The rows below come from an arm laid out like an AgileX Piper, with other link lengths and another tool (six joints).
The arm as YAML. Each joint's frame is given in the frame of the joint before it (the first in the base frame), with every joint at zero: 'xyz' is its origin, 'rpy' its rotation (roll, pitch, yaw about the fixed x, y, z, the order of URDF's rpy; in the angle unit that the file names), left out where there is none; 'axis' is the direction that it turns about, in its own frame. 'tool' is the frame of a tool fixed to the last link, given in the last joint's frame.
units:
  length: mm
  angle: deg
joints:
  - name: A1
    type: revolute
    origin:
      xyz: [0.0, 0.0, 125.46]
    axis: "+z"
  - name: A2
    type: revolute
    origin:
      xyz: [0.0, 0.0, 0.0]
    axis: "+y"
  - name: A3
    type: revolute
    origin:
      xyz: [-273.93, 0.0, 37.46]
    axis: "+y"
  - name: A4
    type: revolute
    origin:
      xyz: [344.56, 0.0, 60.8]
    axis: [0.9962, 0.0, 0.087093]
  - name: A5
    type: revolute
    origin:
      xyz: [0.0, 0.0, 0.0]
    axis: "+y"
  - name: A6
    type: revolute
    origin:
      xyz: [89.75, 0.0, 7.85]
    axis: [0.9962, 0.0, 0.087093]
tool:
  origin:
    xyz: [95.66, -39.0, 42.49]
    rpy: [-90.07, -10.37, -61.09]
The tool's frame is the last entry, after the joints.
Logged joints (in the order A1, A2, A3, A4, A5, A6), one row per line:
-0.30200, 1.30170, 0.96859, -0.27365, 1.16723, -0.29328
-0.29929, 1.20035, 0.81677, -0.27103, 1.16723, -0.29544
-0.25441, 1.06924, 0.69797, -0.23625, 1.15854, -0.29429
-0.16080, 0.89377, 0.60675, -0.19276, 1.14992, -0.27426
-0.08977, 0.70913, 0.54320, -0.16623, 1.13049, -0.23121
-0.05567, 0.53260, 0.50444, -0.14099, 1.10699, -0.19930
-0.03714, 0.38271, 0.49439, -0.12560, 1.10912, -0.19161
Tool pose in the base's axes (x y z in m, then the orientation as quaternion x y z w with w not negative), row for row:
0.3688, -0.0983, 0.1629, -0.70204, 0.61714, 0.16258, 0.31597
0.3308, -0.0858, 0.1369, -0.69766, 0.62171, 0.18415, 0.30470
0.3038, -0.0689, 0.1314, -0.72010, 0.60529, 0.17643, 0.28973
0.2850, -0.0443, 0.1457, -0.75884, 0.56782, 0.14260, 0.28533
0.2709, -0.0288, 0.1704, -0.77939, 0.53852, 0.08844, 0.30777
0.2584, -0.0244, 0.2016, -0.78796, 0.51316, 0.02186, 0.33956
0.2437, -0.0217, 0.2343, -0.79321, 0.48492, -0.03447, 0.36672
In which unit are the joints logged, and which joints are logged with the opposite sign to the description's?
The joints are logged in radians. Opposite sign: A3, A4.
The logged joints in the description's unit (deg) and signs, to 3 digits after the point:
-17.303, 74.582, -55.496, 15.679, 66.877, -16.804
-17.148, 68.775, -46.797, 15.529, 66.877, -16.927
-14.577, 61.263, -39.991, 13.536, 66.379, -16.862
-9.213, 51.209, -34.764, 11.044, 65.886, -15.714
-5.143, 40.630, -31.123, 9.524, 64.772, -13.247
-3.190, 30.516, -28.902, 8.078, 63.426, -11.419
-2.128, 21.928, -28.326, 7.196, 63.548, -10.978

